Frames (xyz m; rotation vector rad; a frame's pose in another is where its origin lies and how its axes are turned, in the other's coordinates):
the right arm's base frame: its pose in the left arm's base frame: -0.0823 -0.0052 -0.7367 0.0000 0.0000 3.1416
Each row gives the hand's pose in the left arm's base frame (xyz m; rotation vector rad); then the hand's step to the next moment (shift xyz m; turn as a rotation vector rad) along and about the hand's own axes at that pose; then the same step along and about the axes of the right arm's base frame.
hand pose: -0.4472 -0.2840 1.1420 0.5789 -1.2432 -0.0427
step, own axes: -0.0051 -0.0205 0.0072 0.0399 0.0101 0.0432
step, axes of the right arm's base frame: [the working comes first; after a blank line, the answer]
step, axes of the left arm's base frame: -0.0025 -0.0186 -0.0120 -0.0280 -0.0217 0.0480

0.0025 0.0186 -0.0120 0.0280 0.0217 0.0480
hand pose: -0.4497 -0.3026 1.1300 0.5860 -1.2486 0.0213
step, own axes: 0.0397 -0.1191 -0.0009 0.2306 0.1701 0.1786
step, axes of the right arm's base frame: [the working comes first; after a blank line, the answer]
step, axes of the left arm's base frame: 0.0530 -0.1130 -0.0130 -0.1357 0.0004 0.3092

-0.0530 0.1130 -0.0130 0.1357 -0.0004 0.3092
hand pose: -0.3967 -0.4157 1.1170 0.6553 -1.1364 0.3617
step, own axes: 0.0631 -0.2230 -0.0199 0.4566 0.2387 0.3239
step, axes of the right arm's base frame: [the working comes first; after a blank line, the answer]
step, axes of the left arm's base frame: 0.1679 -0.1604 -0.0132 -0.1908 -0.0546 0.5753

-0.1679 0.1604 -0.0132 0.1908 0.0546 0.5753
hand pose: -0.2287 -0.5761 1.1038 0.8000 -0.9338 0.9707
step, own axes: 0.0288 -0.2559 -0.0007 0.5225 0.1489 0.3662
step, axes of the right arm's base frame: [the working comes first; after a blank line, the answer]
step, axes of the left arm's base frame: 0.2439 -0.0819 -0.0106 -0.1024 -0.1030 0.6389

-0.2439 0.0819 -0.0106 0.1024 0.1030 0.6389
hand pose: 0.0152 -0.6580 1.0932 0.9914 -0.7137 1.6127
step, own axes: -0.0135 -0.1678 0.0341 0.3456 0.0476 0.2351
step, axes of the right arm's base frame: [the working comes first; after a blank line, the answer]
step, axes of the left arm's base frame: 0.1716 0.0082 -0.0018 -0.0204 -0.0490 0.4173

-0.1716 -0.0082 -0.0018 0.0204 0.0490 0.4173
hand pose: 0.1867 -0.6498 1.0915 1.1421 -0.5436 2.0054
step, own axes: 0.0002 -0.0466 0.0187 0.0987 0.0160 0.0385
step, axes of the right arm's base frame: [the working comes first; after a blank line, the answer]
step, axes of the left arm's base frame: 0.0463 0.0168 0.0096 -0.0232 0.0037 0.1045

-0.0463 -0.0168 0.0096 0.0232 -0.0037 0.1045
